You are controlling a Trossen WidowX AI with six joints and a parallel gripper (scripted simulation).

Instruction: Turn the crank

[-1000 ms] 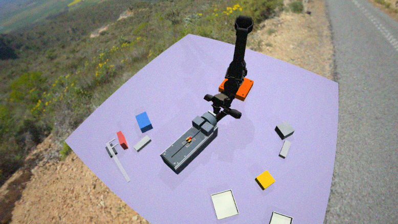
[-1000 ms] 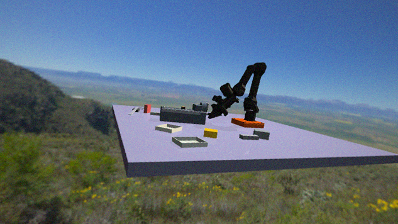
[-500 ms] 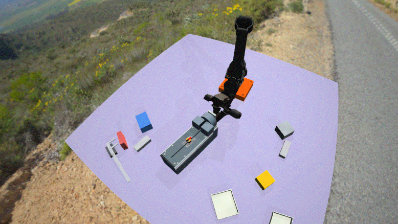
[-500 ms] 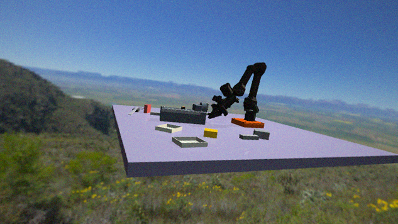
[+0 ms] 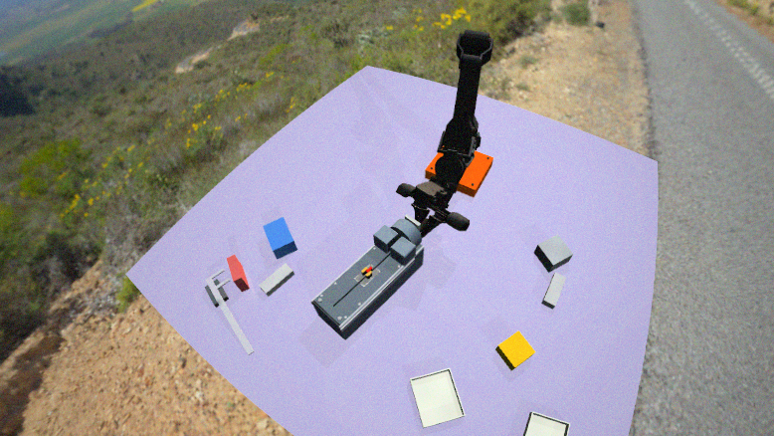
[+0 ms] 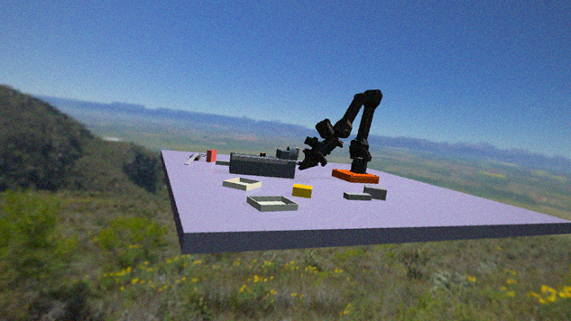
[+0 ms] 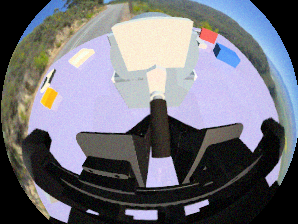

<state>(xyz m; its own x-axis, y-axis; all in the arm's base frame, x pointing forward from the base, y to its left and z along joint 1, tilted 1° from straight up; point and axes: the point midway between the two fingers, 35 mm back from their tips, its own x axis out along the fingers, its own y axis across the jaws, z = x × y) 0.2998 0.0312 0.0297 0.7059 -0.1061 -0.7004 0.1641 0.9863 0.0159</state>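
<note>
The dark crank handle is 20 mm behind my gripper tip and 20 mm above it. Round my gripper tip: red pointer (160 mm ahead, 20 mm to the right, 50 mm above); then yellow block (140 mm ahead, 330 mm to the left, 20 mm below); then blue block (170 mm ahead, 300 mm to the right, 20 mm below).
</note>
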